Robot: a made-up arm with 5 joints. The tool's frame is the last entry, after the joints.
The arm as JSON. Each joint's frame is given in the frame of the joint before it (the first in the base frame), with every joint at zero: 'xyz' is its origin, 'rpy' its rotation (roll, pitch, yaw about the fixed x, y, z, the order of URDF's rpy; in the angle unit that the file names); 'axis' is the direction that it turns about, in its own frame. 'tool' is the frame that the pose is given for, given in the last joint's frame.
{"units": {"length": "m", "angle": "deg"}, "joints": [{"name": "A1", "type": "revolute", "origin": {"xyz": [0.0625, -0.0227, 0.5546], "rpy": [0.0, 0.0, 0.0]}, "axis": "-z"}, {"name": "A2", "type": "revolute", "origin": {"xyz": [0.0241, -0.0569, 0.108], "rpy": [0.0, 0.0, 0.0]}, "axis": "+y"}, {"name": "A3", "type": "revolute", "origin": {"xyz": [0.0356, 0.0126, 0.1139], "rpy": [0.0, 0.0, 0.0]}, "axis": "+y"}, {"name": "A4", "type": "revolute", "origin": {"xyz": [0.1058, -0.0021, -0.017], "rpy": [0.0, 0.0, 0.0]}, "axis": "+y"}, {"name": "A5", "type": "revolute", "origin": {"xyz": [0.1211, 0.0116, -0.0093], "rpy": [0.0, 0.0, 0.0]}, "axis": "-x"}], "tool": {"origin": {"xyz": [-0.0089, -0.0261, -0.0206], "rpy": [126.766, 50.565, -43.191]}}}
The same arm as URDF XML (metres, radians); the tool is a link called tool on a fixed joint. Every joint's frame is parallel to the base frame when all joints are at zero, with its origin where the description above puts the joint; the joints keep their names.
<robot name="arm">
  <link name="base_link"/>
  <link name="link1"/>
  <link name="link2"/>
  <link name="link3"/>
  <link name="link4"/>
  <link name="link5"/>
  <link name="tool"/>
  <joint name="A1" type="continuous">
    <parent link="base_link"/>
    <child link="link1"/>
    <origin xyz="0.0625 -0.0227 0.5546"/>
    <axis xyz="0 0 -1"/>
  </joint>
  <joint name="A2" type="continuous">
    <parent link="link1"/>
    <child link="link2"/>
    <origin xyz="0.0241 -0.0569 0.108"/>
    <axis xyz="0 1 0"/>
  </joint>
  <joint name="A3" type="continuous">
    <parent link="link2"/>
    <child link="link3"/>
    <origin xyz="0.0356 0.0126 0.1139"/>
    <axis xyz="0 1 0"/>
  </joint>
  <joint name="A4" type="continuous">
    <parent link="link3"/>
    <child link="link4"/>
    <origin xyz="0.1058 -0.0021 -0.017"/>
    <axis xyz="0 1 0"/>
  </joint>
  <joint name="A5" type="continuous">
    <parent link="link4"/>
    <child link="link5"/>
    <origin xyz="0.1211 0.0116 -0.0093"/>
    <axis xyz="-1 0 0"/>
  </joint>
  <joint name="tool_joint" type="fixed">
    <parent link="link5"/>
    <child link="tool"/>
    <origin xyz="-0.0089 -0.0261 -0.0206" rpy="2.2125 0.8825 -0.7538"/>
  </joint>
</robot>

